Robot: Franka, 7 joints.
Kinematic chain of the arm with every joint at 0, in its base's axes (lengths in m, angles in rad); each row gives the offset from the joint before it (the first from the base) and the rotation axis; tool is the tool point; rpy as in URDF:
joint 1: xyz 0 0 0.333 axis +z
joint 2: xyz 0 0 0 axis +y
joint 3: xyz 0 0 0.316 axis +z
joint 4: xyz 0.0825 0 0 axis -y
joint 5: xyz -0.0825 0 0.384 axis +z
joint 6: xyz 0 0 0 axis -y
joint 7: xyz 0.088 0 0 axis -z
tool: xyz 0 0 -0.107 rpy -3.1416 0 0
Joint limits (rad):
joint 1: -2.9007..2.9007
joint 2: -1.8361..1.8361
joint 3: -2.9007..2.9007
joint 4: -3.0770..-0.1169
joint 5: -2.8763..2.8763
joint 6: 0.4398..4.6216
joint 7: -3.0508..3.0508
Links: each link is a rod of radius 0.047 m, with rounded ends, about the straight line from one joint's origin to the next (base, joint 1, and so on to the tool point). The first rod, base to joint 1, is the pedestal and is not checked.
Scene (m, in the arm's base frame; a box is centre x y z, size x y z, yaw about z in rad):
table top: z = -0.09
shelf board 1: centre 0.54 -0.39 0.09 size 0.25 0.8 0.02 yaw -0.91
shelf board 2: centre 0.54 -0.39 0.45 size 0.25 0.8 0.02 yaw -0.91
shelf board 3: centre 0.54 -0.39 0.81 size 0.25 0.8 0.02 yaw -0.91
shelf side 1: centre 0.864 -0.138 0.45 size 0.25 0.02 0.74 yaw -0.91
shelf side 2: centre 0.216 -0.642 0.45 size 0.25 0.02 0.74 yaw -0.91
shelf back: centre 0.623 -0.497 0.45 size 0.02 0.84 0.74 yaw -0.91
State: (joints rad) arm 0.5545 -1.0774 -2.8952 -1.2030 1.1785 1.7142 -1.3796
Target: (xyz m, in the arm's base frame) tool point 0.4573 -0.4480 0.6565
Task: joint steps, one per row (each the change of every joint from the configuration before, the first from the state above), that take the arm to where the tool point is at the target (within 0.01 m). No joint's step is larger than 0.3 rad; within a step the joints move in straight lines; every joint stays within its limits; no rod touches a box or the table.
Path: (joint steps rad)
1: 0.0220 0.2620 -0.0008 0.0284 0.0594 -0.0960 0.0965
2: 0.0221 0.2619 -0.0008 0.0285 0.0594 -0.0960 0.0965
3: 0.0220 0.2620 -0.0008 0.0284 0.0593 -0.0961 0.0964
4: 0.0221 0.2619 -0.0007 0.0284 0.0594 -0.0960 0.0965
5: 0.0220 0.2620 -0.0008 0.0284 0.0594 -0.0960 0.0965
6: 0.0220 0.2619 -0.0008 0.0285 0.0594 -0.0960 0.0965
7: 0.0221 0.2620 -0.0008 0.0284 0.0594 -0.0961 0.0965
8: 0.2612 -0.1133 0.0960 -0.2775 -0.2512 -0.1025 -0.2252
9: 0.2612 -0.1133 0.0960 -0.2775 -0.2512 -0.1026 -0.2251
10: 0.2613 -0.1133 0.0959 -0.2775 -0.2511 -0.1025 -0.2251
11: -0.0084 -0.2314 0.1250 0.1285 0.0914 0.2070 0.0000
12: -0.0084 -0.2314 0.1249 0.1286 0.0915 0.2070 0.0000
13: -0.0084 -0.2315 0.1250 0.1285 0.0914 0.2070 0.0000
14: -0.0084 -0.2314 0.1249 0.1286 0.0915 0.2071 0.0000

